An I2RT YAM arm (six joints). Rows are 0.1 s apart.
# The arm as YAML. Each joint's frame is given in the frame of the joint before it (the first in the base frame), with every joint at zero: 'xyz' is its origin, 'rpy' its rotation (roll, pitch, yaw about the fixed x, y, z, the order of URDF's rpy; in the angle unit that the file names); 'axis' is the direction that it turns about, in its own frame. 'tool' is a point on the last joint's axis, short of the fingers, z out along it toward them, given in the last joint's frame.
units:
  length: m
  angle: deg
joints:
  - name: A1
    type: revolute
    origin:
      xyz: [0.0, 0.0, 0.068]
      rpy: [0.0, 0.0, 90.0]
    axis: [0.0, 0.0, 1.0]
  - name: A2
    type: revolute
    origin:
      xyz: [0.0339, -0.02, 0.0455]
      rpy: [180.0, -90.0, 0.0]
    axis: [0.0, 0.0, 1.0]
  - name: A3
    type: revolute
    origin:
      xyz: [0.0, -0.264, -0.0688]
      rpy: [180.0, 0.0, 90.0]
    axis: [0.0, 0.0, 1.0]
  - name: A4
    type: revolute
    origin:
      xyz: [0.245, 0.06, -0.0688]
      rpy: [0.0, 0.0, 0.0]
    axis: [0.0, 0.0, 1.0]
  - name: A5
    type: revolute
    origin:
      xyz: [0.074, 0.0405, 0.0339]
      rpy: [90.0, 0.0, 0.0]
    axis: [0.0, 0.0, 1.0]
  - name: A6
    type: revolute
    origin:
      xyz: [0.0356, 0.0, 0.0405]
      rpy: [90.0, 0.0, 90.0]
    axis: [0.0, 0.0, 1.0]
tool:
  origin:
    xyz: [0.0, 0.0, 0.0]
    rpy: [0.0, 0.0, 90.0]
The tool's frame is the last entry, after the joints.
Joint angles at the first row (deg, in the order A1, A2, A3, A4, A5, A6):
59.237, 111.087, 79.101, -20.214, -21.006, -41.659
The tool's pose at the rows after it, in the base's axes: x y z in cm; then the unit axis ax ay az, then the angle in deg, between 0 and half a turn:
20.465 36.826 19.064 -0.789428 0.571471 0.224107 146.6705
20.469 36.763 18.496 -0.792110 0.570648 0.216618 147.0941
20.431 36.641 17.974 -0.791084 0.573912 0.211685 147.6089
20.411 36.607 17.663 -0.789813 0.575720 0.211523 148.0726
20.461 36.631 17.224 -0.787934 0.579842 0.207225 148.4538
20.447 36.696 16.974 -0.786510 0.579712 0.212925 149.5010
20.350 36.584 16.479 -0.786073 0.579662 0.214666 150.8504
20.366 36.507 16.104 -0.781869 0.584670 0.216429 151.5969
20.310 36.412 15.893 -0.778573 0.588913 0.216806 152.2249
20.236 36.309 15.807 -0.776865 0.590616 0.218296 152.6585
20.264 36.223 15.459 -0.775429 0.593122 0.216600 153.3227
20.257 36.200 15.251 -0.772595 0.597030 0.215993 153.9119
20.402 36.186 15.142 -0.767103 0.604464 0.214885 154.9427
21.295 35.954 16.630 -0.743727 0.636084 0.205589 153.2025
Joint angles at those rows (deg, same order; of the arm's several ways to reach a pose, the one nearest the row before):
59.237, 111.707, 78.753, -19.602, -20.568, -41.923
59.237, 112.149, 78.225, -19.336, -19.953, -42.537
59.239, 112.412, 77.522, -18.986, -19.425, -42.452
59.239, 112.675, 77.258, -18.897, -19.424, -42.276
59.239, 113.203, 77.080, -18.633, -18.897, -42.010
59.238, 113.731, 77.431, -19.335, -19.681, -41.836
59.238, 114.169, 77.170, -19.952, -20.126, -41.923
59.151, 114.521, 76.905, -19.950, -20.302, -41.310
59.150, 114.609, 76.641, -20.128, -20.303, -40.782
59.151, 114.522, 76.377, -20.301, -20.477, -40.518
59.064, 114.873, 76.202, -20.478, -20.390, -40.430
59.063, 115.136, 76.202, -20.744, -20.303, -39.991
58.888, 115.575, 76.814, -21.882, -20.217, -39.289
57.837, 114.263, 78.218, -22.763, -18.207, -35.963

